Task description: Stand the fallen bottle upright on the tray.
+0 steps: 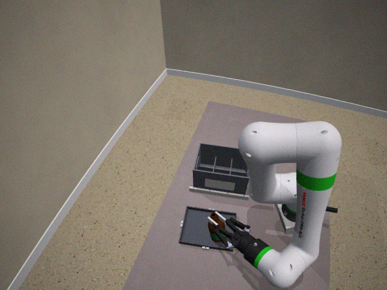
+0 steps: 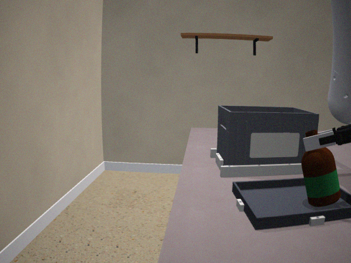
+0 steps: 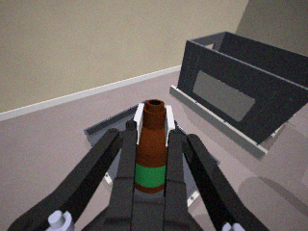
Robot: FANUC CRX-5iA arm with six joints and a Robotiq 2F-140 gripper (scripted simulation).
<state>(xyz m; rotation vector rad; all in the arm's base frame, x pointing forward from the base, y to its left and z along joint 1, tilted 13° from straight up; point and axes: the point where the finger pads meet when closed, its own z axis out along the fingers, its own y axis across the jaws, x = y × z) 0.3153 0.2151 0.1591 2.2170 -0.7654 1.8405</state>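
Now: hand 60 mm above the bottle. Round my hand: tray: 40 mm ahead, 10 mm to the right, 130 mm below; crate: 80 mm ahead, 310 mm to the right, 60 mm below.
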